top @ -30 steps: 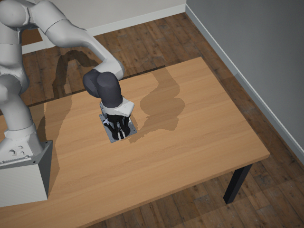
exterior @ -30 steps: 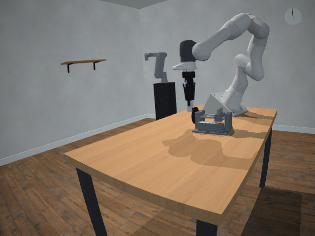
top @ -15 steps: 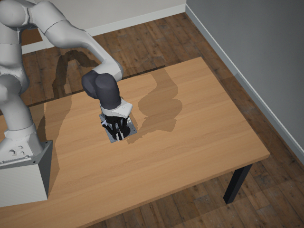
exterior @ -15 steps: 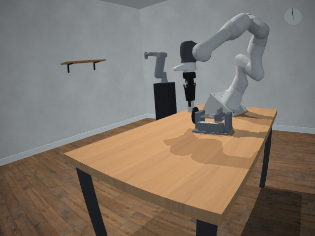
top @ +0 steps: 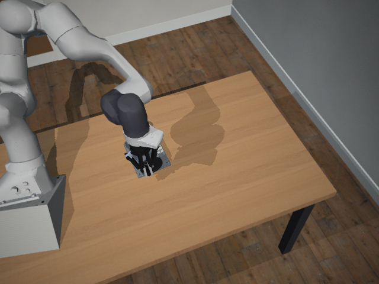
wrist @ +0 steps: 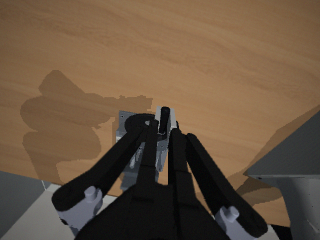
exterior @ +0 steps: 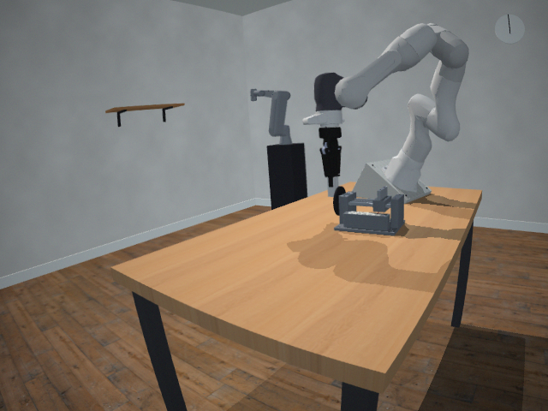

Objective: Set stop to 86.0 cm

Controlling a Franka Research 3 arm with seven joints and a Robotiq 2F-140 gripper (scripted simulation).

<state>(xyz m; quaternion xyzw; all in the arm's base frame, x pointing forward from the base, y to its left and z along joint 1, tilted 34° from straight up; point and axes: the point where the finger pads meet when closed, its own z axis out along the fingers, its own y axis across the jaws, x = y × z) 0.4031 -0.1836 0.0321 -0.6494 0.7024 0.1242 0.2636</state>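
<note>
My hand is 4 cm short of the sliding stop block, 18 cm to the right of it and 3 cm above it. The rest, counted from my hand: black handwheel 1 cm ahead, 2 cm to the left, 2 cm below.
</note>
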